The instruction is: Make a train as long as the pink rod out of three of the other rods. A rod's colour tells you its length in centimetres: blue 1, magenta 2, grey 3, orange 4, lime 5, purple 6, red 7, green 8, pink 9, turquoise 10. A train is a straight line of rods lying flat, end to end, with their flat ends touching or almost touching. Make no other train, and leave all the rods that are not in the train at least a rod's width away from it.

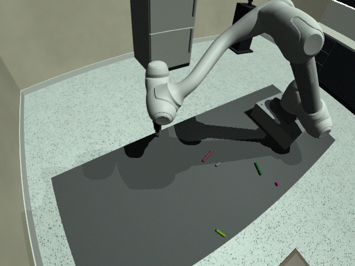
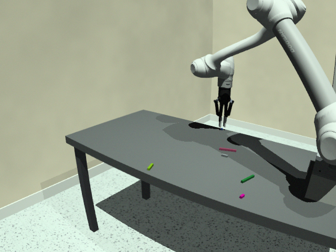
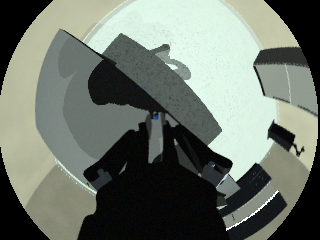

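My hand is 50 mm above the blue rod. Round my hand: pink rod (180 mm behind, 250 mm to the left, 50 mm below); grey rod (200 mm behind, 320 mm to the left, 50 mm below); green rod (400 mm behind, 460 mm to the left, 50 mm below).
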